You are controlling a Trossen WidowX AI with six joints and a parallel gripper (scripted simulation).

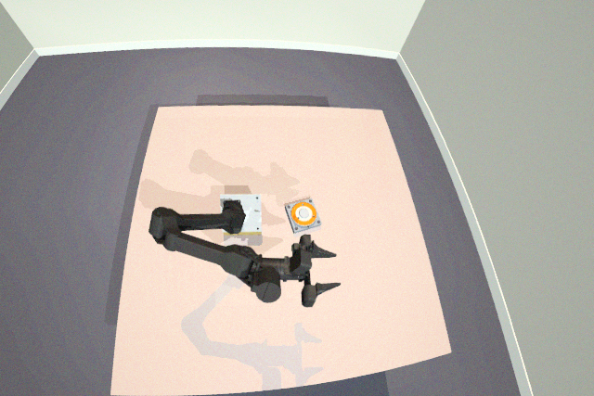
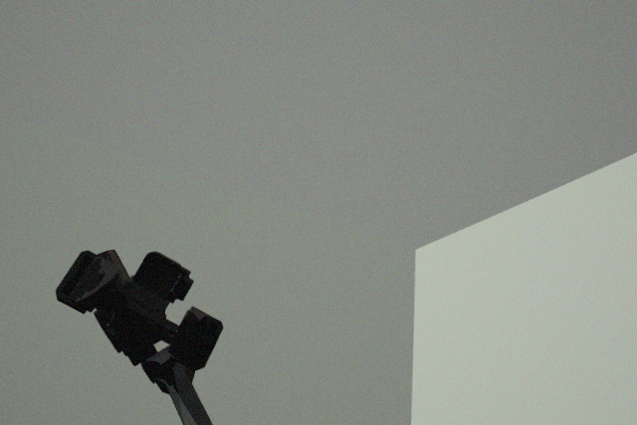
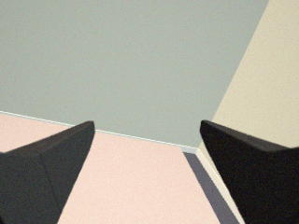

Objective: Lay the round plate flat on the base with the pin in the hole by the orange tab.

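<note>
Right now the round plate is 320 mm below my gripper tip, 270 mm to the left of it and 20 mm behind it. From my gripper tip the other things lie so: base: 340 mm below, 280 mm to the left.
</note>
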